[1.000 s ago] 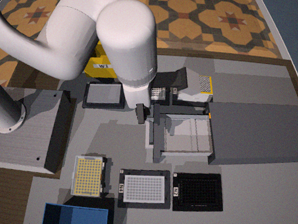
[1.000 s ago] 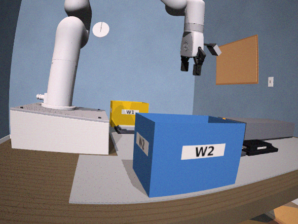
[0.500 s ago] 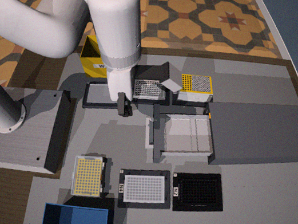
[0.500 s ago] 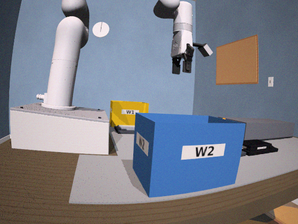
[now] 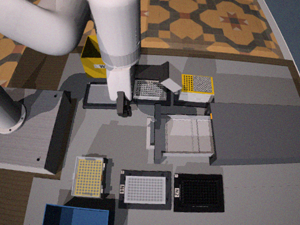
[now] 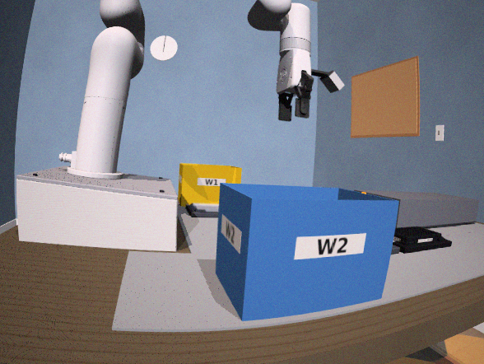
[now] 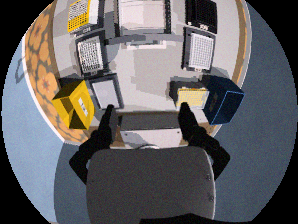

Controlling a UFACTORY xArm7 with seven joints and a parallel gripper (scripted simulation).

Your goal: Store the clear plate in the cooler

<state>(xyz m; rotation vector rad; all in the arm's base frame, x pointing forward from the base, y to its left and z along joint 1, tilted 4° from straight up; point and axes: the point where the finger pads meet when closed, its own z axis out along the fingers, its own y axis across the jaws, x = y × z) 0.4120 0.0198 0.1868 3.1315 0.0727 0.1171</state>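
The clear plate is 240 mm below my hand, 180 mm to the right of it and 60 mm ahead of it. The rest, counted from my hand: yellow tip box: 220 mm ahead, 200 mm to the left, 200 mm below; then white plate: 240 mm below, 190 mm to the left, 50 mm ahead; then cooler drawer: 230 mm below, 200 mm ahead, 10 mm to the left.
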